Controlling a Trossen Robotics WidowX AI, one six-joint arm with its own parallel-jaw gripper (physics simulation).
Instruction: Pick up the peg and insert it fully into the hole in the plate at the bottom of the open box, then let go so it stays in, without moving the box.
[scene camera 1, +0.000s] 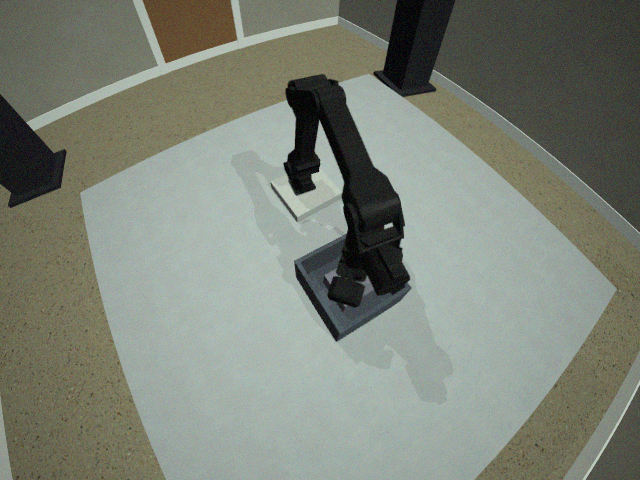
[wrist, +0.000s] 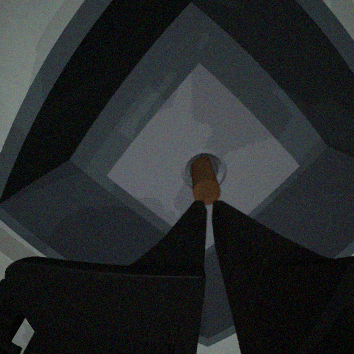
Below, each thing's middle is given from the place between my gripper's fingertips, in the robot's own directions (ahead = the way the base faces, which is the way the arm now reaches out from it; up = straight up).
The grey box (scene camera 1: 310, 269) is 5 cm below my hand. From my hand the other things lie so: brown peg (wrist: 205, 186) 5 cm below; light grey plate (wrist: 201, 117) 6 cm below.
